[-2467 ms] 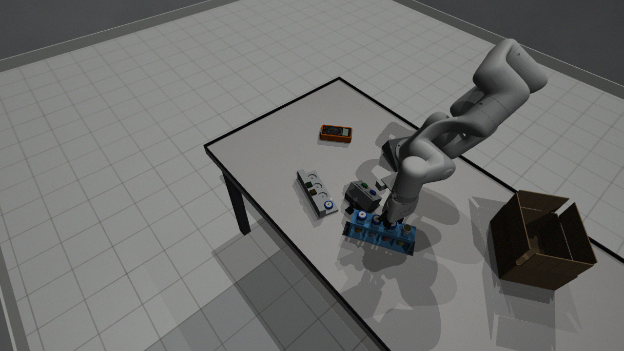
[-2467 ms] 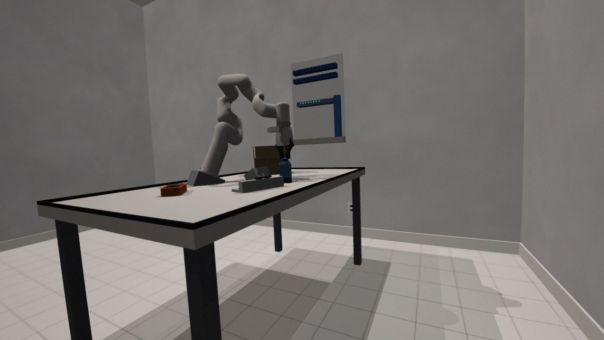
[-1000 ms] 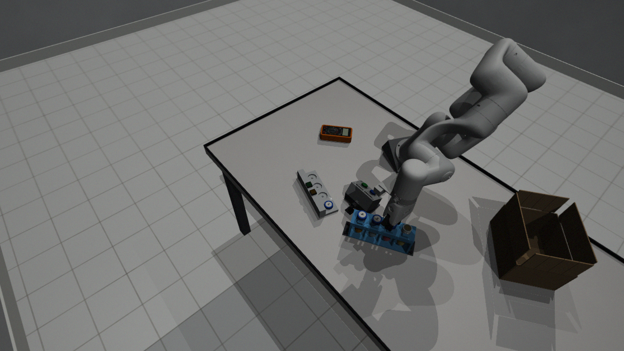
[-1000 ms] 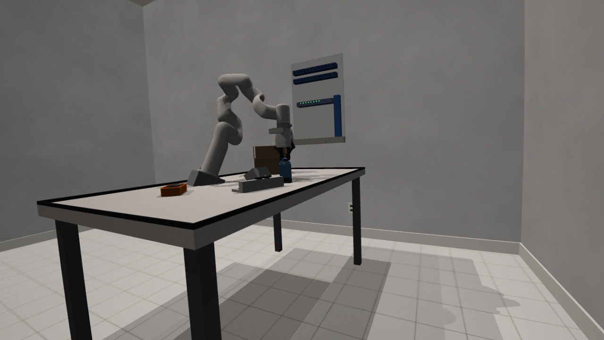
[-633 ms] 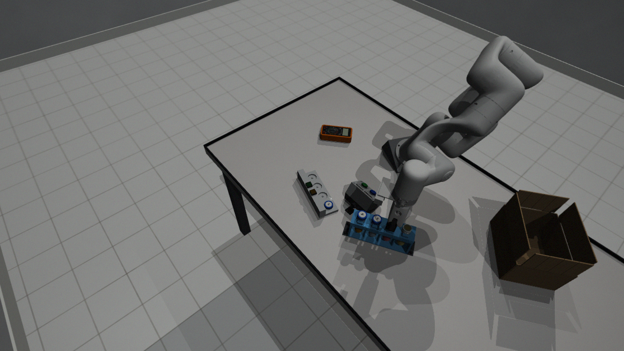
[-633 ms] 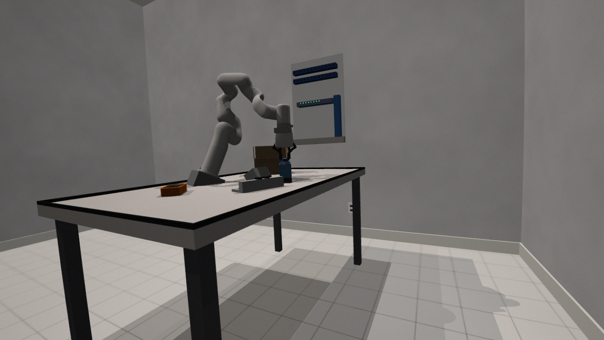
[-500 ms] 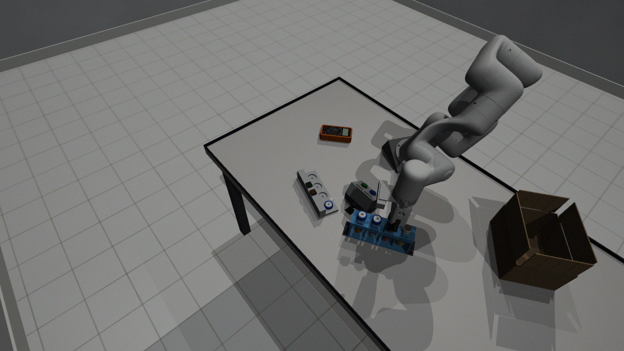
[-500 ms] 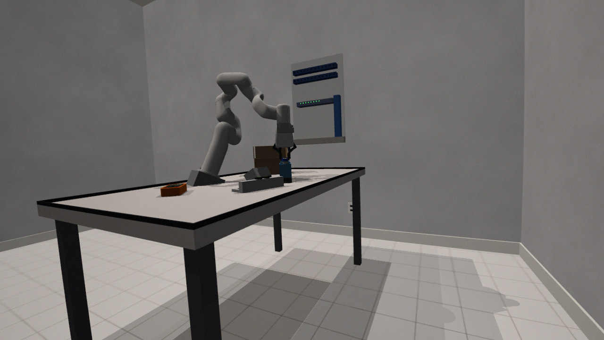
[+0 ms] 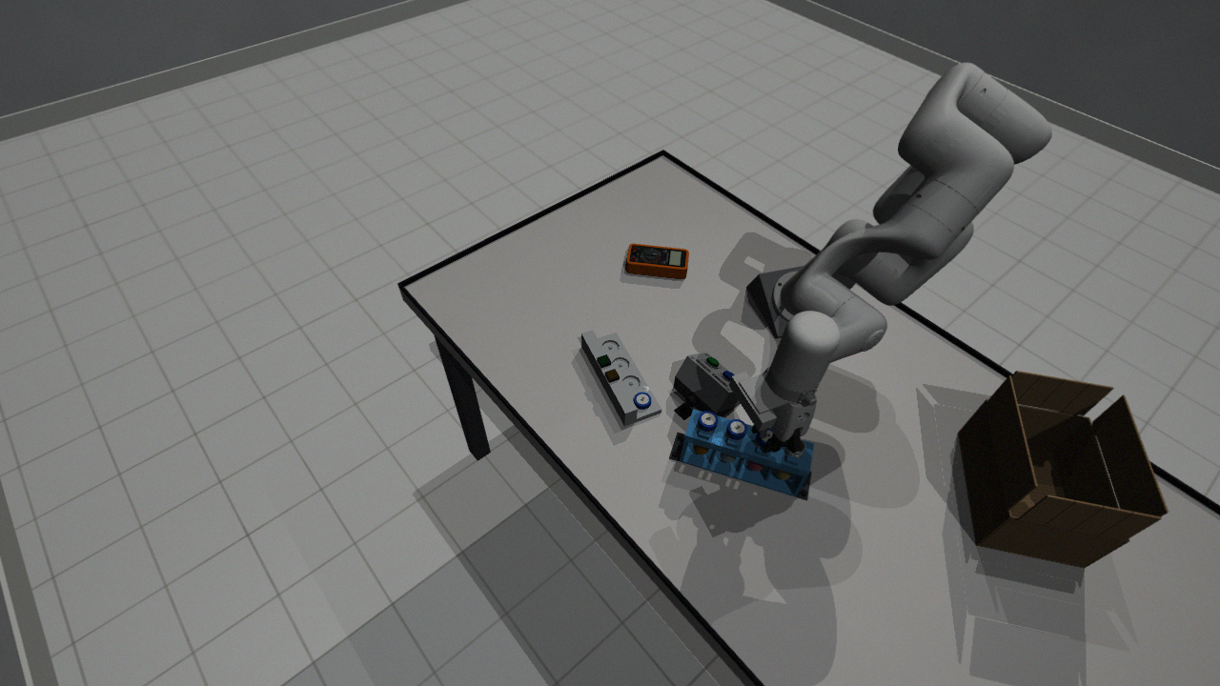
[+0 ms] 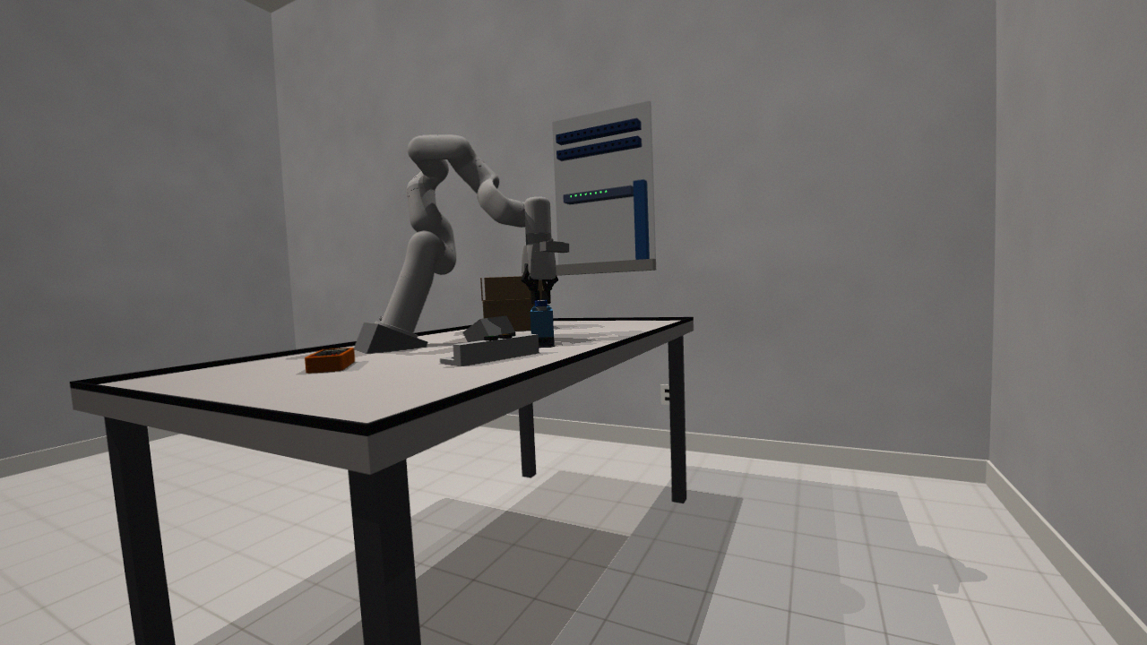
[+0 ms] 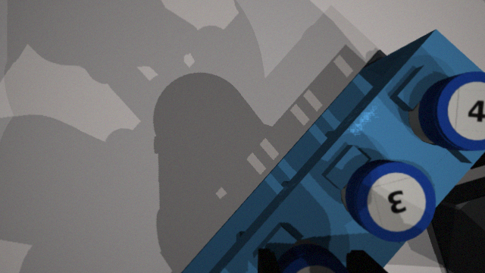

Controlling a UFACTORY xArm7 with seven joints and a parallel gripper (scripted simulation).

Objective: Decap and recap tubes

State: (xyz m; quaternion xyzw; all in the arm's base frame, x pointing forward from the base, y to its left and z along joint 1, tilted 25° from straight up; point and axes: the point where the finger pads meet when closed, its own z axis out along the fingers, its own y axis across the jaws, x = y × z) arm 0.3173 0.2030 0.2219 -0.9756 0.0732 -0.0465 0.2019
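The cap 2 is 1 cm below my hand. Also, from my hand: cap 3: 4 cm to the right, 3 cm ahead, 1 cm below; then blue key: 17 cm to the right, 6 cm below, 5 cm behind; then cap 4: 8 cm to the right, 7 cm ahead, 1 cm below.
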